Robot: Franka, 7 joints.
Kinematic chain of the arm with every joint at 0, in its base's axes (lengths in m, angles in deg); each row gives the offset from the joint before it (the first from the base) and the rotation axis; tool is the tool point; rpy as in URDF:
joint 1: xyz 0 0 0.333 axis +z
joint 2: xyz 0 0 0 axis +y
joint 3: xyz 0 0 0.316 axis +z
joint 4: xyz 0.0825 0 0 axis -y
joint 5: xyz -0.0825 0 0.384 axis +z
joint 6: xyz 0 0 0 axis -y
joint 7: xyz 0.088 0 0 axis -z
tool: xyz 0 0 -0.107 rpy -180 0 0
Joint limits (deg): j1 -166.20..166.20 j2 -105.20..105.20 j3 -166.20..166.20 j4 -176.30..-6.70 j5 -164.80..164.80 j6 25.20..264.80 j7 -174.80..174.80
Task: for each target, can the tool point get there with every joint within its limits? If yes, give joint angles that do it. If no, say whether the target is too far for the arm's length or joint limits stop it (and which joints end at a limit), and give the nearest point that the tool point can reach.
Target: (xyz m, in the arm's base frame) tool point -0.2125 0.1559 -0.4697
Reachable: no: joint limits stop it (at a limit: joint 2) | nearest point -0.2152 0.1579 -0.3605 | short by 0.109 m
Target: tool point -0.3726 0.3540 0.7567
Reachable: yes | joints -3.35 -7.92 118.59 -85.11 108.27 48.49 30.50
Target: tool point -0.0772 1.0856 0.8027
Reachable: no: too far | nearest point -0.0559 0.7857 0.6729 | short by 0.327 m
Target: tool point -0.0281 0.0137 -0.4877
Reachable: no: joint limits stop it (at a limit: joint 2) | nearest point -0.0839 0.0409 -0.3256 | short by 0.174 m
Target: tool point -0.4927 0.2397 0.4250
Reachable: yes | joints -105.14 -55.64 -95.32 -133.87 -33.78 202.18 -114.60
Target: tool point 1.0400 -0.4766 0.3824
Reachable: no: too far | nearest point 0.7792 -0.3571 0.3700 | short by 0.287 m
